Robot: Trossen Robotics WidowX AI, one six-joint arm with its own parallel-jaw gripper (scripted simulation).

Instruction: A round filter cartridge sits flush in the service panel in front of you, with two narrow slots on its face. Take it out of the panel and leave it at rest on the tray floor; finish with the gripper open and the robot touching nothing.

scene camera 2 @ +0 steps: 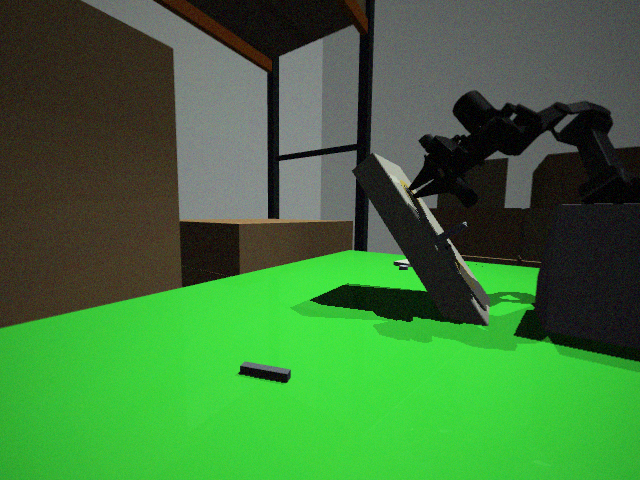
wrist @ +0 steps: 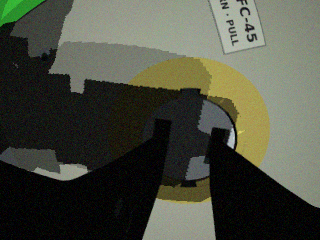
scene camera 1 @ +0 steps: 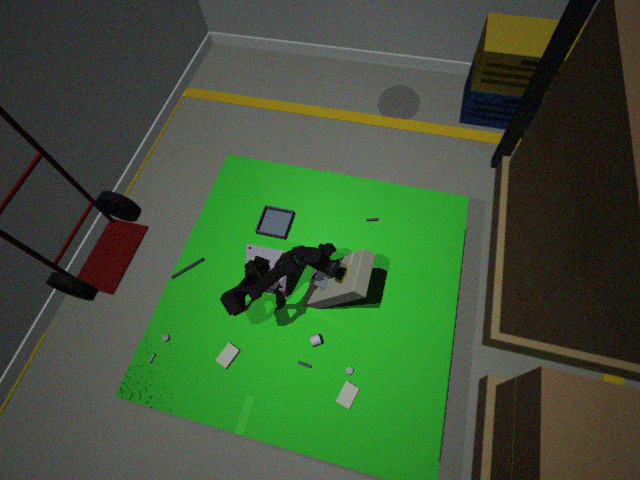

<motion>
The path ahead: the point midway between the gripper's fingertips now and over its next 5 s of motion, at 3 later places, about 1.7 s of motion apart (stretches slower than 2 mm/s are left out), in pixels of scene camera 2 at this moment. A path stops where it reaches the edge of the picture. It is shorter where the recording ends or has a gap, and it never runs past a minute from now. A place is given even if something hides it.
The gripper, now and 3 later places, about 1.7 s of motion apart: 411, 193; 415, 190; 450, 206; 456, 204
</motion>
